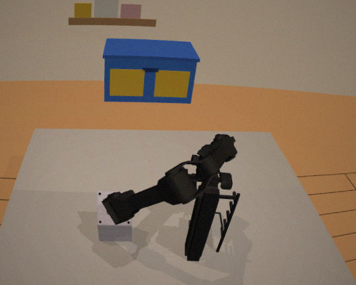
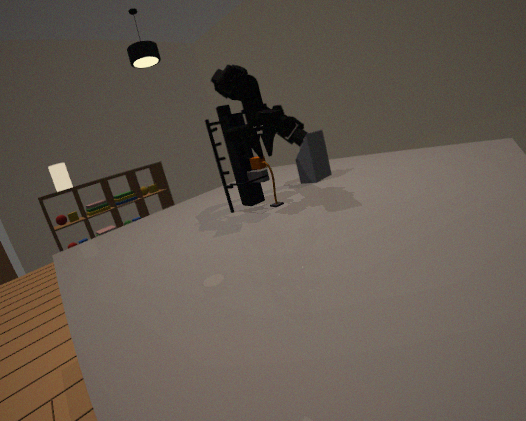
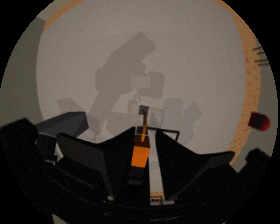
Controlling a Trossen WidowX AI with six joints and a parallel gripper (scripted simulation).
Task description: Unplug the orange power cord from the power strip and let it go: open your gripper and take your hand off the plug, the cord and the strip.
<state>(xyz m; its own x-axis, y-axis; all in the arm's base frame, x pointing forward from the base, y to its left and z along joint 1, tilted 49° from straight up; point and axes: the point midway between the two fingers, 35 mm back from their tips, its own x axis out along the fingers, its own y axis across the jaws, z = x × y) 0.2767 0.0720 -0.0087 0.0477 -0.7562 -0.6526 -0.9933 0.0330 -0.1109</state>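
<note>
My gripper tip is 7 cm to the left of the orange plug. The rest, counted from my gripper tip: dark foot 14 cm below, 1 cm to the right.
</note>
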